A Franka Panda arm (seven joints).
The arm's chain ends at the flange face. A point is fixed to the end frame.
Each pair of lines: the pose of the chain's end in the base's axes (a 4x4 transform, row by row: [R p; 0 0 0 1], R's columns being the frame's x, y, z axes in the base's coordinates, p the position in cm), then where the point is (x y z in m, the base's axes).
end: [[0.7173 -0.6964 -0.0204 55.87], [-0.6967 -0.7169 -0.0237 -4.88], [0.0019 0.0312 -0.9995 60.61], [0 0 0 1]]
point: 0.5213 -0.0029 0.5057
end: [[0.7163 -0.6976 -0.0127 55.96], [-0.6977 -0.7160 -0.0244 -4.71], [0.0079 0.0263 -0.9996 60.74], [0 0 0 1]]
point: 0.5230 -0.0012 0.5067
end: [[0.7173 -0.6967 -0.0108 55.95], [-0.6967 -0.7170 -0.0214 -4.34], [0.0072 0.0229 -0.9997 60.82], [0 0 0 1]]
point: 0.5231 0.0027 0.5076
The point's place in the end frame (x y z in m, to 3 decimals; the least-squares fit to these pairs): -0.059 -0.010 0.100
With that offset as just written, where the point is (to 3 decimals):
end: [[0.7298 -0.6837 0.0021 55.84], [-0.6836 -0.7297 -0.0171 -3.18], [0.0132 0.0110 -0.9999 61.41], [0 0 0 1]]
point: 0.522 0.014 0.513
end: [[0.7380 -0.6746 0.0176 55.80], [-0.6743 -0.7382 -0.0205 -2.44], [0.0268 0.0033 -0.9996 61.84], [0 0 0 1]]
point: 0.523 0.021 0.517
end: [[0.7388 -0.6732 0.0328 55.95], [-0.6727 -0.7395 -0.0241 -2.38], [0.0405 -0.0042 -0.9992 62.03], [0 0 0 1]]
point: 0.526 0.021 0.518
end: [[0.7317 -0.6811 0.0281 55.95], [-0.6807 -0.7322 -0.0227 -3.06], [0.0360 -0.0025 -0.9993 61.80], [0 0 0 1]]
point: 0.526 0.015 0.516
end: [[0.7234 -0.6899 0.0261 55.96], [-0.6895 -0.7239 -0.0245 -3.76], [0.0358 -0.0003 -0.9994 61.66], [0 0 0 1]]
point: 0.526 0.008 0.515
